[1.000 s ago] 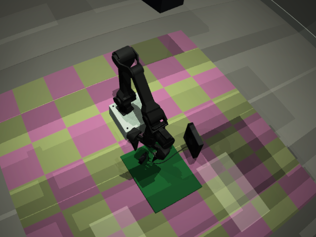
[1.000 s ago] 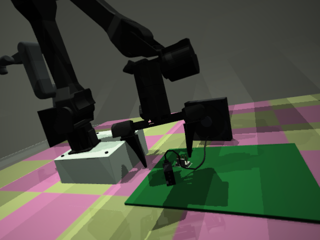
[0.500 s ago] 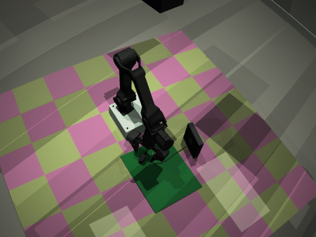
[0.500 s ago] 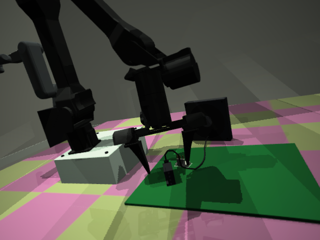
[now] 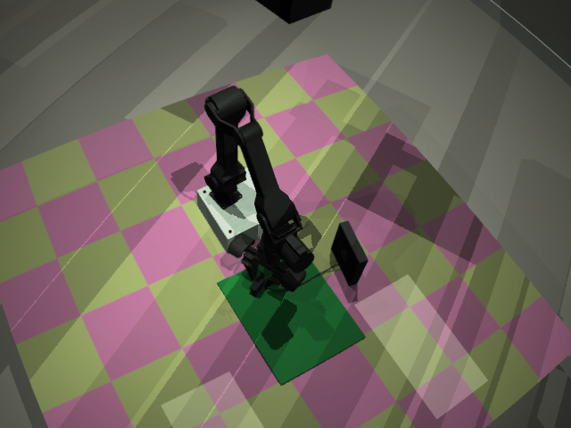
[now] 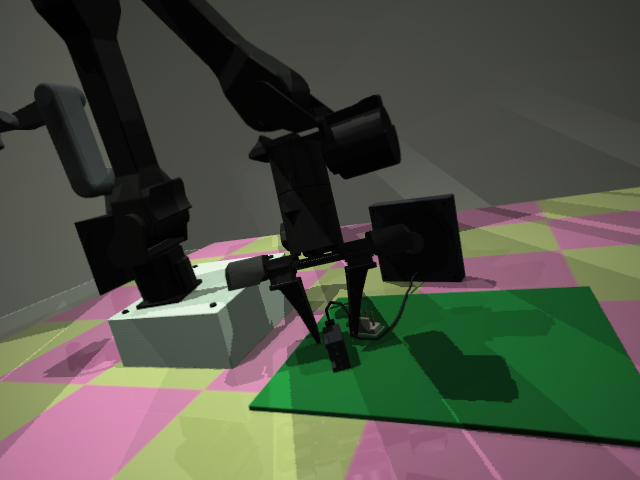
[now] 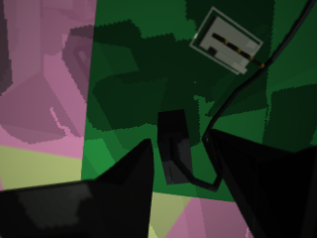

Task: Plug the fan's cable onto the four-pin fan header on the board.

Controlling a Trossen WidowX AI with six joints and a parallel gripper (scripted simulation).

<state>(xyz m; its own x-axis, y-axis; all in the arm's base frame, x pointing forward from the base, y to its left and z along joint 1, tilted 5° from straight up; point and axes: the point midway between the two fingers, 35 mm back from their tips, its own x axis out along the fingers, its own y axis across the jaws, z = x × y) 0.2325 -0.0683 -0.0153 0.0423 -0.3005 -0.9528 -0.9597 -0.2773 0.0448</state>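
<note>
Now: the green board 100 mm ahead of my gripper tip, 40 mm below it and 20 mm to the left of it. Round my gripper tip: dark fan plug (10 mm to the right); black square fan (210 mm to the left, 80 mm ahead, 30 mm above).
</note>
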